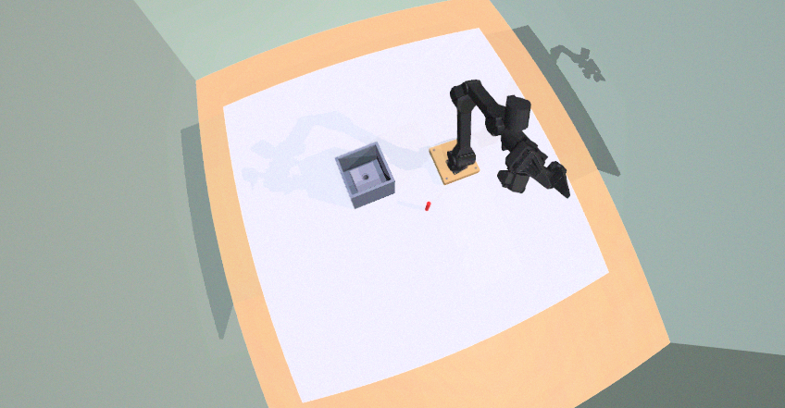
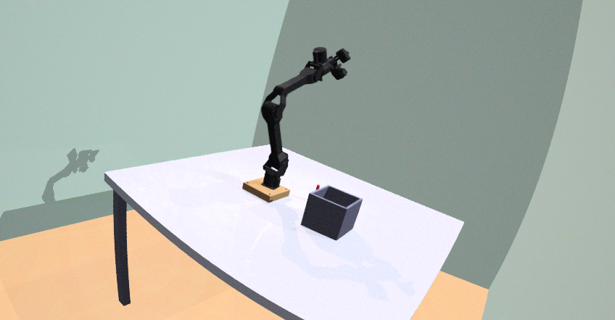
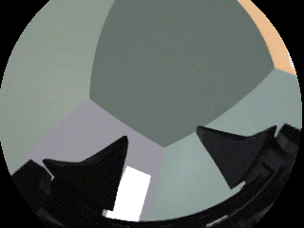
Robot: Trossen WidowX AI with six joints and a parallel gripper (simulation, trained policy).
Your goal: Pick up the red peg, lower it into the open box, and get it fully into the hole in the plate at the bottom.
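Now: gripper tip 60 cm above the red peg, 23 cm to the left of it and 11 cm short of it. Also, from my gripper tip: plate 60 cm below, 43 cm to the right, 25 cm ahead.
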